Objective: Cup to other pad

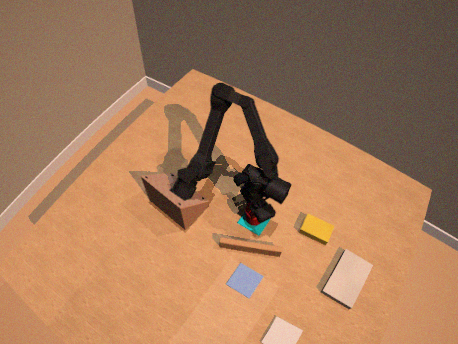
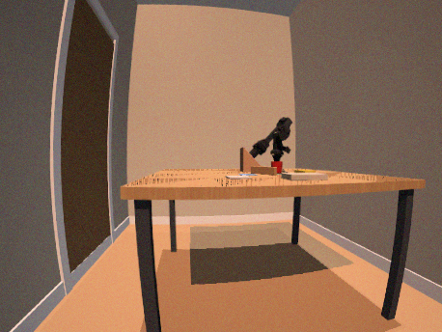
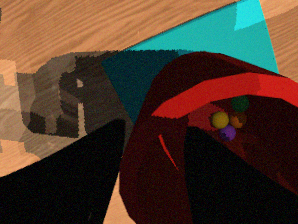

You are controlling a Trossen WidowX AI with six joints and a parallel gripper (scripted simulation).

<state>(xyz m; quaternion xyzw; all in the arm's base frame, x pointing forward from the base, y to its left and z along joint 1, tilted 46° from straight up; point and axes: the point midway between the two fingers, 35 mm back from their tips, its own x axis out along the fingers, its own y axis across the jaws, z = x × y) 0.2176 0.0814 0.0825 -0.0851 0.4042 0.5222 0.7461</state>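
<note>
My gripper tip is 20 mm to the left of the red cup, 20 mm short of it and 10 mm above it. The rest, counted from my gripper tip: teal pad 50 mm below, 30 mm ahead, 20 mm to the right; then yellow block 240 mm ahead, 60 mm to the left, 30 mm below; then low wooden bar 120 mm to the right, 70 mm ahead, 30 mm below.
</note>
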